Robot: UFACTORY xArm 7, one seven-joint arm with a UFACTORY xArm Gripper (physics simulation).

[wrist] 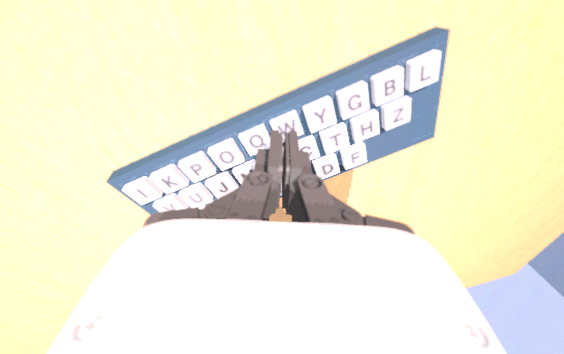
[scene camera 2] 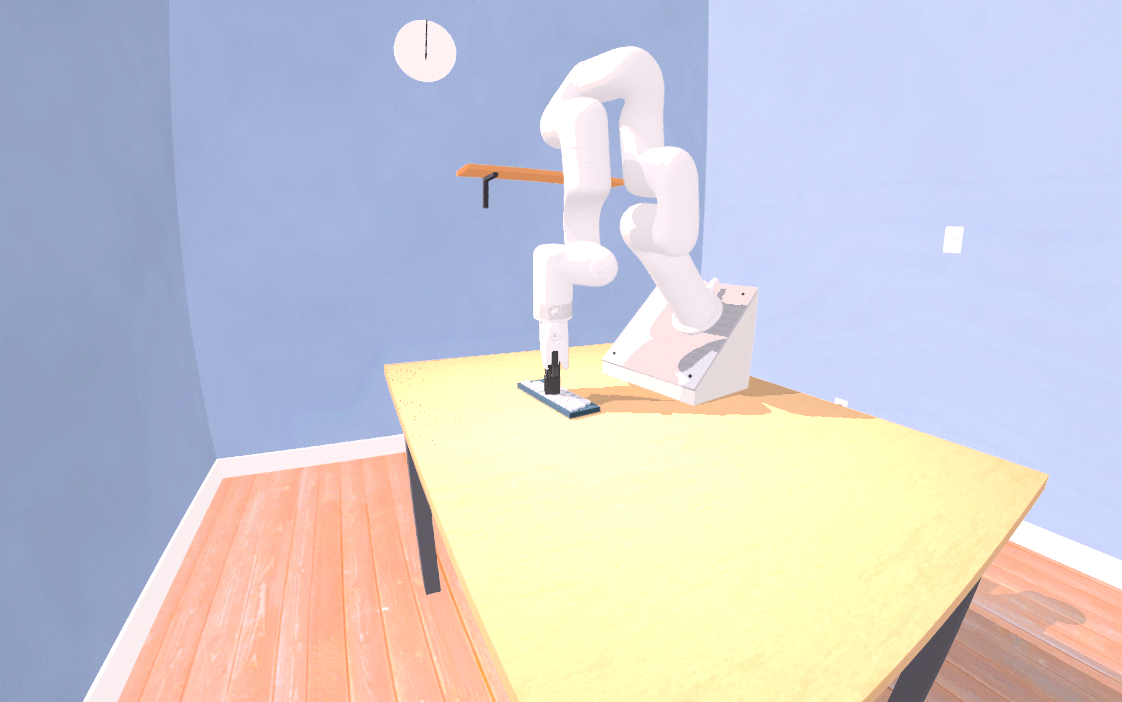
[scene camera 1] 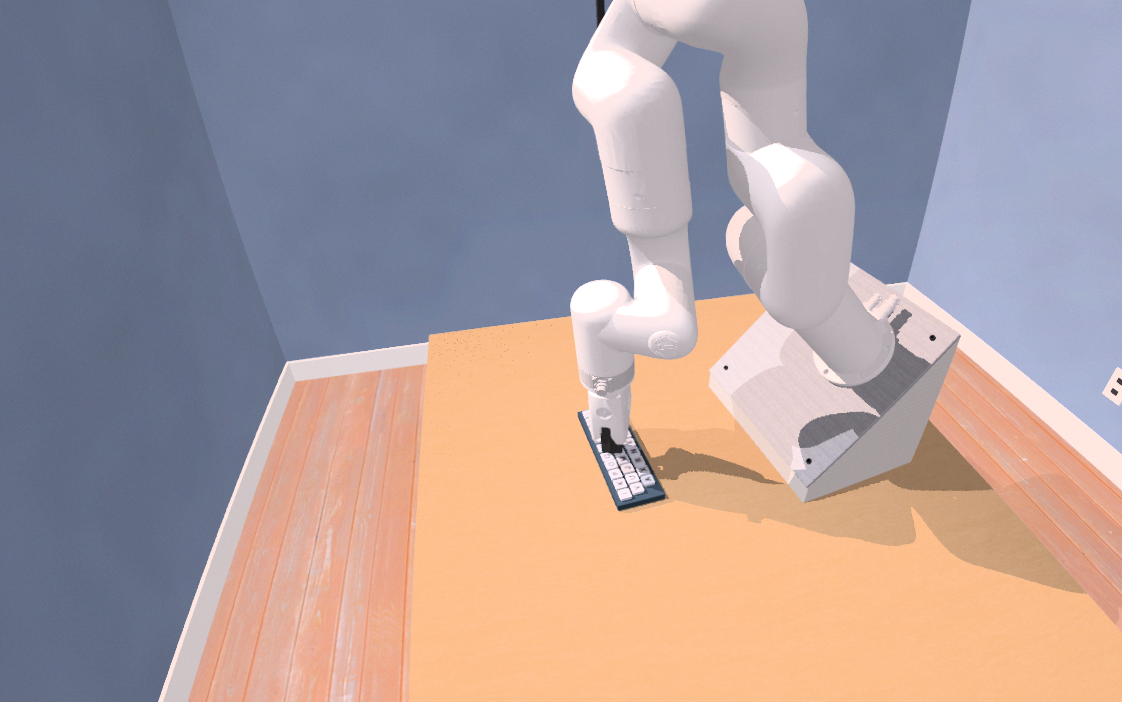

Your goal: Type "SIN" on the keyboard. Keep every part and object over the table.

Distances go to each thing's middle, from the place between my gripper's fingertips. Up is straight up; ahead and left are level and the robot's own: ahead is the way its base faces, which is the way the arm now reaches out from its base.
My gripper is now 20 mm short of the I key [wrist: 143, 190] and 90 mm to the right of it.
